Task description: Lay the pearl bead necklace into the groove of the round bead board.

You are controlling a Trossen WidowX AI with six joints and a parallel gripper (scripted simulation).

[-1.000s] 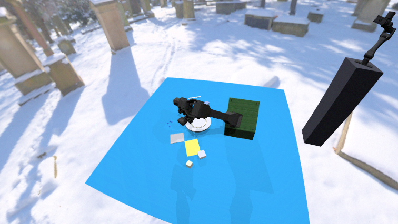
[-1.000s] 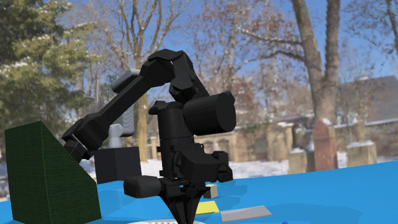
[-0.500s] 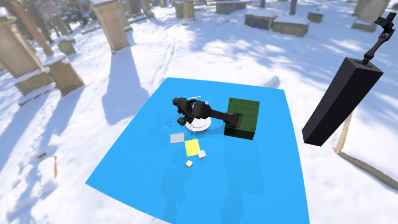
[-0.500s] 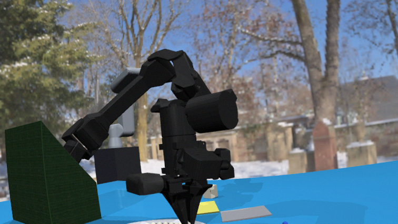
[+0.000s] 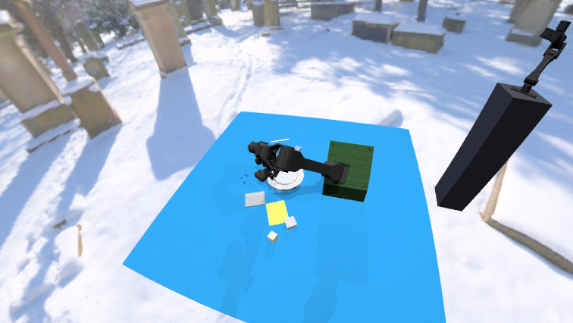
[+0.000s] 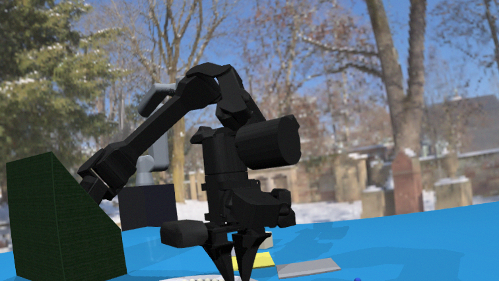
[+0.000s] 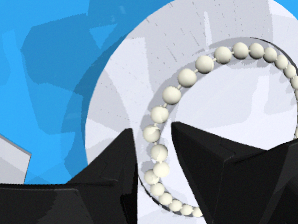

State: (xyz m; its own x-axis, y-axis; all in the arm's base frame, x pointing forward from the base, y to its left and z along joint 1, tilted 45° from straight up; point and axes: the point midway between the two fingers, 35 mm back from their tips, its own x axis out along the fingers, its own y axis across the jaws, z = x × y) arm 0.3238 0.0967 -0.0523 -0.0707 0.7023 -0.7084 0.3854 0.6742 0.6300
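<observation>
My gripper tip is now 50 mm to the left of the round white bead board, 50 mm past it and 10 mm above it. The rest, counted from my gripper tip: yellow tile: 180 mm to the left, 90 mm behind, 20 mm below; then red object: 160 mm to the right, 60 mm ahead, 10 mm below; then grey tile: 140 mm to the left, 40 mm ahead, 20 mm below.
</observation>
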